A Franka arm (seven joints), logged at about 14 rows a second.
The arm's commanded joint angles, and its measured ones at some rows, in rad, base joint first. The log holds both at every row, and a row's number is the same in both.
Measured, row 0: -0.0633, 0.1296, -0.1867, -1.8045, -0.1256, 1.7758, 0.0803
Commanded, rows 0 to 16: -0.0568, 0.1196, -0.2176, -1.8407, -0.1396, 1.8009, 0.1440; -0.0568, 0.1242, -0.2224, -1.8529, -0.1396, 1.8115, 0.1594; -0.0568, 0.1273, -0.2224, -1.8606, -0.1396, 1.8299, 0.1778; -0.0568, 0.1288, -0.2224, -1.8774, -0.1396, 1.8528, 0.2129; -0.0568, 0.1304, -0.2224, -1.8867, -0.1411, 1.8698, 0.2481; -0.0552, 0.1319, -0.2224, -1.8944, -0.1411, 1.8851, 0.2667; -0.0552, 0.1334, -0.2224, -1.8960, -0.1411, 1.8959, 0.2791; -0.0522, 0.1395, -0.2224, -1.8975, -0.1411, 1.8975, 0.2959; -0.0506, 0.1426, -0.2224, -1.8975, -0.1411, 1.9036, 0.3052; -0.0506, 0.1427, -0.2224, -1.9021, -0.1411, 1.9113, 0.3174; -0.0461, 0.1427, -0.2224, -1.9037, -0.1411, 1.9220, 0.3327; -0.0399, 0.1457, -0.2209, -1.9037, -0.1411, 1.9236, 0.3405; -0.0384, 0.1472, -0.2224, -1.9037, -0.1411, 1.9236, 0.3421; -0.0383, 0.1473, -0.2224, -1.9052, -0.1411, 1.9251, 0.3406; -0.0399, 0.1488, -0.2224, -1.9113, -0.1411, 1.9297, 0.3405; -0.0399, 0.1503, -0.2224, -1.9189, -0.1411, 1.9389, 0.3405; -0.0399, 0.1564, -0.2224, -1.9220, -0.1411, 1.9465, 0.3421
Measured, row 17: -0.0515, 0.1523, -0.2190, -1.8955, -0.1320, 1.9092, 0.3103
